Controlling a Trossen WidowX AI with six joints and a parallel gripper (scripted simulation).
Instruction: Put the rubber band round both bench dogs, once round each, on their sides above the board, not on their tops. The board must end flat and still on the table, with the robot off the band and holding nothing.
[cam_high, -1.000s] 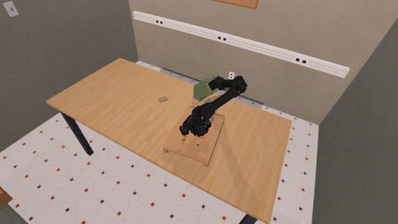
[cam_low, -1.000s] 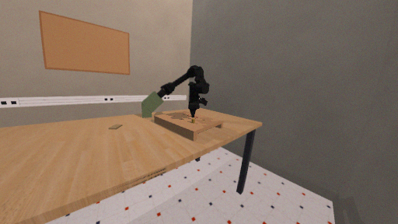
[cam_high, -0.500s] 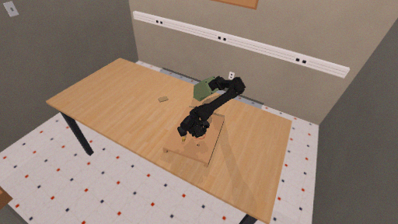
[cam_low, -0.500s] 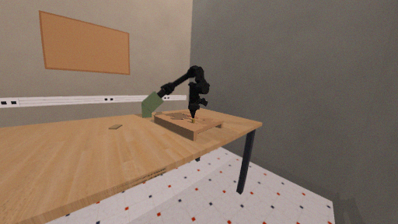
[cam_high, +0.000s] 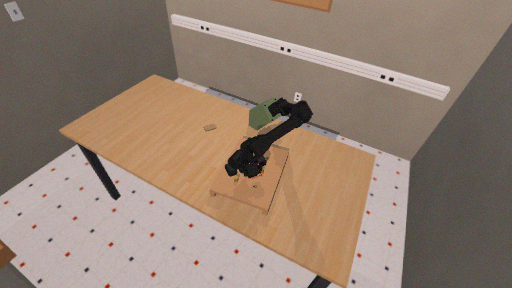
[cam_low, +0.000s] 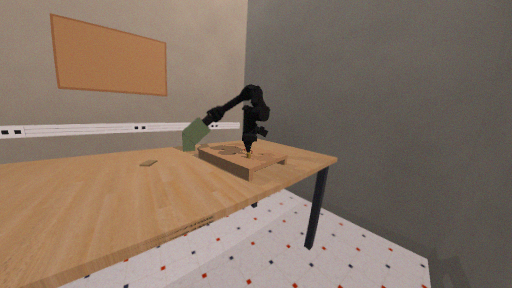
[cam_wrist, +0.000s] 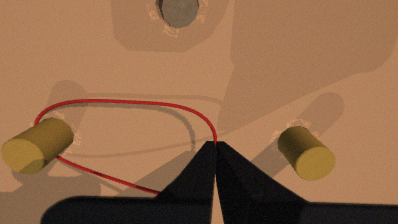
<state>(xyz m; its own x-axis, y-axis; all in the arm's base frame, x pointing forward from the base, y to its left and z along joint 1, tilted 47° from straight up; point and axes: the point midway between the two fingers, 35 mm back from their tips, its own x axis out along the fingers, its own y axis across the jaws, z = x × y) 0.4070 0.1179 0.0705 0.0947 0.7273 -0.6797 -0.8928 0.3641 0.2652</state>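
The wooden board lies 60 mm behind my hand, 10 mm to the right of it and 70 mm below it. The rest, counted from my hand: small tan piece 180 mm behind, 430 mm to the right, 90 mm below.
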